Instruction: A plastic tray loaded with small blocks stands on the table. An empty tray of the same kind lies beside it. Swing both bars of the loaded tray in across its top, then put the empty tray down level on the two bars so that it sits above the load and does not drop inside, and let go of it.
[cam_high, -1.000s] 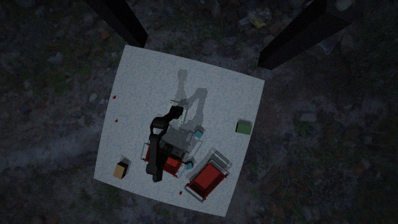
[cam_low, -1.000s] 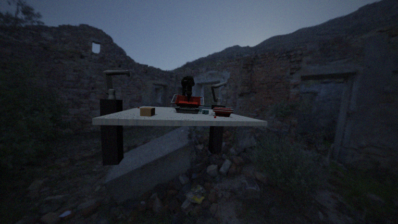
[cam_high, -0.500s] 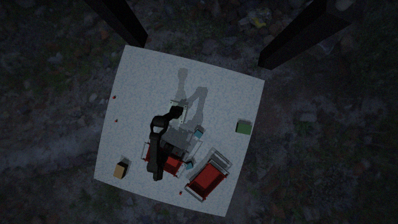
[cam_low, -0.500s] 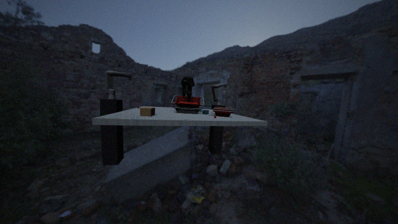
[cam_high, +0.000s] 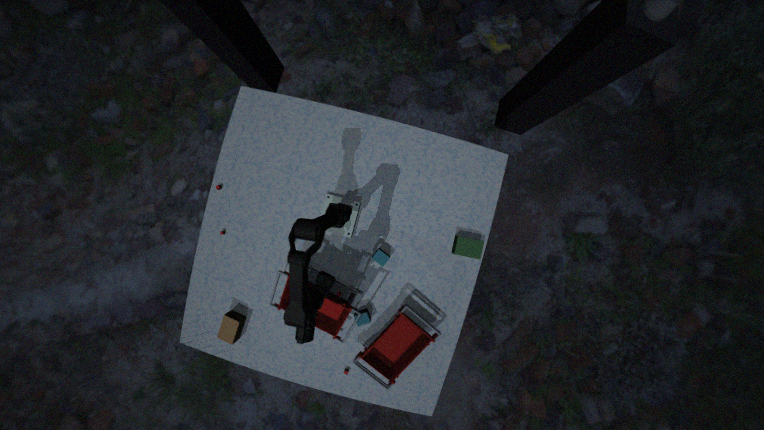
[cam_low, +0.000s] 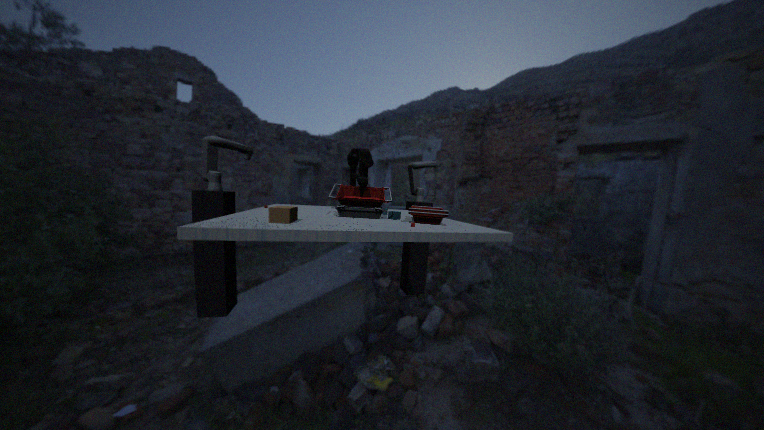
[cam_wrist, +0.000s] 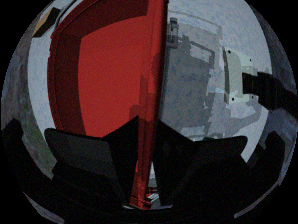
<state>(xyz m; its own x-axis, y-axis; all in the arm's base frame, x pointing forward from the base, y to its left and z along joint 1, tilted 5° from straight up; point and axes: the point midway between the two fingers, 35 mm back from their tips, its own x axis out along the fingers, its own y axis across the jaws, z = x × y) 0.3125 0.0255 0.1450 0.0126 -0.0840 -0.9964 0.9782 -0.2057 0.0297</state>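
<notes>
The red plastic tray lies 8 cm ahead of my gripper tip and 2 cm to the right of it. Also, from my gripper tip: green block: 31 cm behind, 55 cm to the left, 11 cm below; then tan block: 34 cm ahead, 39 cm to the right, 10 cm below.
</notes>
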